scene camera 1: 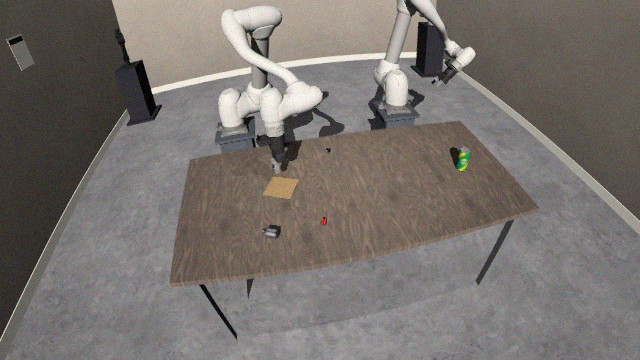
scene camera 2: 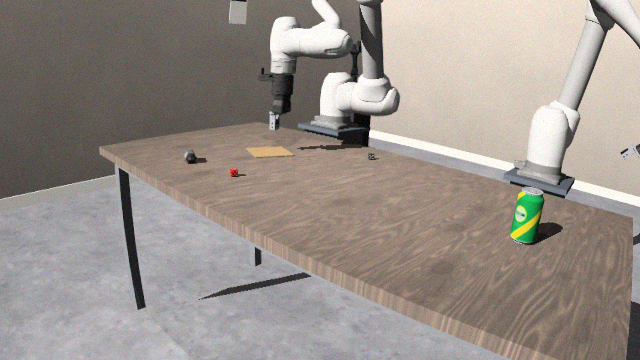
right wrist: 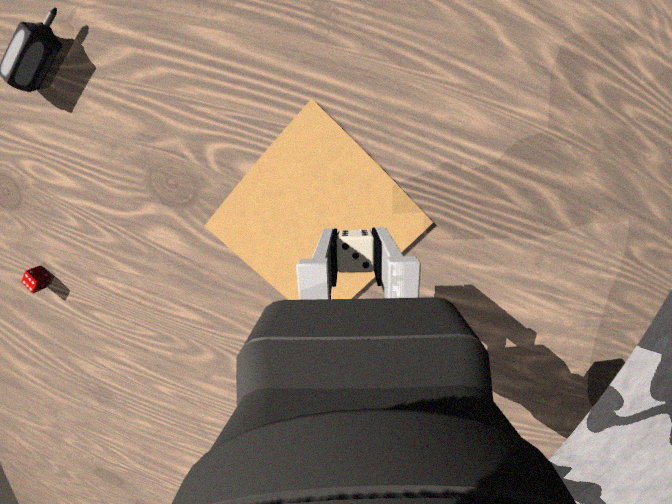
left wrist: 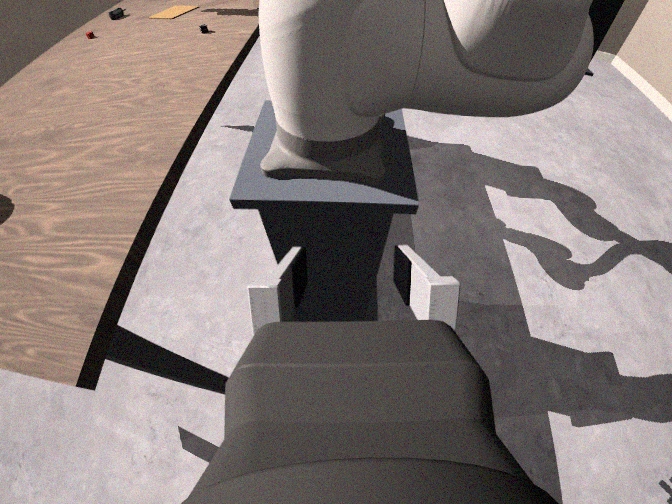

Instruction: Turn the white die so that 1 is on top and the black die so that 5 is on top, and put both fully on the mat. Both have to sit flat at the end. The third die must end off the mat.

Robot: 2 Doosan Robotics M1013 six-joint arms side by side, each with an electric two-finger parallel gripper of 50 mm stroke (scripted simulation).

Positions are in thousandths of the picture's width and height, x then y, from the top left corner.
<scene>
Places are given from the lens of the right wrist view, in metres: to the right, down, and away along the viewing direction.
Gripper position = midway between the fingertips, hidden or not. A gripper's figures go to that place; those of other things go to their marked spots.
right gripper (right wrist: 528, 489): 0.01, -0.01, 0.17
tan mat (right wrist: 468, 348): -0.02, -0.06, 0.23
white die (right wrist: 529, 493): 0.01, 0.00, 0.15
The marked spots on the white die and the tan mat are 0.11 m apart.
</scene>
